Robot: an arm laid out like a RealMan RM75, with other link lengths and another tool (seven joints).
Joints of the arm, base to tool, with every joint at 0 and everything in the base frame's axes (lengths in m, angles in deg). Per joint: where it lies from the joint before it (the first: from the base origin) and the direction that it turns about. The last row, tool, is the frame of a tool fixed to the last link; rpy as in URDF.
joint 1: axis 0 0 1 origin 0.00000 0.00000 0.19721
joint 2: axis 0 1 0 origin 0.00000 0.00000 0.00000
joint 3: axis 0 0 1 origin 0.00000 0.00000 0.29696
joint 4: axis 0 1 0 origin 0.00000 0.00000 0.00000
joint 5: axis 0 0 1 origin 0.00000 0.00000 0.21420
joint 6: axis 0 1 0 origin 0.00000 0.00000 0.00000
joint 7: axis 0 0 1 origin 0.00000 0.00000 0.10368
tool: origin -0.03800 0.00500 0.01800 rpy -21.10 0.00 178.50
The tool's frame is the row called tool.
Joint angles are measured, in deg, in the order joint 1, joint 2, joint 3, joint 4, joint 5, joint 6, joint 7. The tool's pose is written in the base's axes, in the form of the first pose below.
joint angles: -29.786 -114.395 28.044 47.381 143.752 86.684 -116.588
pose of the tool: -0.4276 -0.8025 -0.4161 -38.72; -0.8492 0.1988 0.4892 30.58; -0.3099 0.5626 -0.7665 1.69; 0 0 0 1
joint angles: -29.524 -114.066 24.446 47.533 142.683 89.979 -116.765
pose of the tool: -0.3915 -0.8427 -0.3696 -38.59; -0.8486 0.1754 0.4990 29.97; -0.3557 0.5090 -0.7838 2.29; 0 0 0 1
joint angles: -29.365 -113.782 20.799 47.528 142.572 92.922 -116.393
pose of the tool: -0.3638 -0.8703 -0.3321 -38.63; -0.8467 0.1603 0.5074 29.32; -0.3883 0.4658 -0.7951 2.82; 0 0 0 1
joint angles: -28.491 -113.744 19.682 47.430 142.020 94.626 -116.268
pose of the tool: -0.3428 -0.8865 -0.3110 -38.85; -0.8505 0.1522 0.5035 28.49; -0.3990 0.4371 -0.8061 2.89; 0 0 0 1
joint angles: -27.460 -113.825 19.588 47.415 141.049 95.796 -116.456
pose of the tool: -0.3241 -0.8992 -0.2940 -39.01; -0.8548 0.1452 0.4982 27.73; -0.4052 0.4128 -0.8157 2.81; 0 0 0 1
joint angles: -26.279 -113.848 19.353 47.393 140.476 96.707 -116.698
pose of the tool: -0.3009 -0.9097 -0.2862 -39.35; -0.8611 0.1301 0.4916 26.85; -0.4099 0.3943 -0.8225 2.80; 0 0 0 1
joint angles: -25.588 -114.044 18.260 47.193 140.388 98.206 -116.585
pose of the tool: -0.2802 -0.9223 -0.2662 -39.47; -0.8659 0.1231 0.4848 26.07; -0.4144 0.3663 -0.8331 2.66; 0 0 0 1
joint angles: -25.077 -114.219 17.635 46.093 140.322 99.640 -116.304
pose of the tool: -0.2605 -0.9358 -0.2374 -39.49; -0.8748 0.1248 0.4682 25.33; -0.4086 0.3296 -0.8511 2.19; 0 0 0 1
